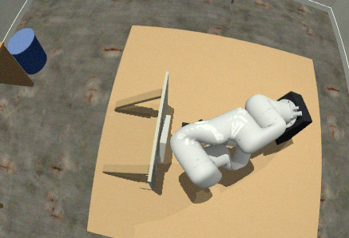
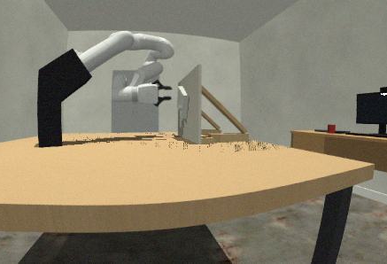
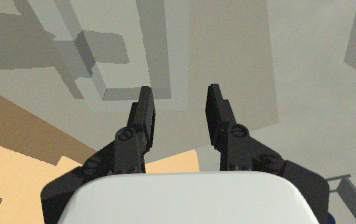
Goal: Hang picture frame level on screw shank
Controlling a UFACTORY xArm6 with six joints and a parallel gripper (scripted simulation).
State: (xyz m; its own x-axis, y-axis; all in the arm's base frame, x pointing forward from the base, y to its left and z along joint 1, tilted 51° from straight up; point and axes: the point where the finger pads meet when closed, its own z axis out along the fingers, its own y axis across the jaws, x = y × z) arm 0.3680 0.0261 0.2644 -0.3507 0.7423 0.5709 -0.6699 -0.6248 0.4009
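The grey picture frame lies 90 mm ahead of my hand, 40 mm to the left of it and 40 mm below it. Also, from my hand: pale wall board 110 mm ahead, 30 mm to the left, 70 mm below.
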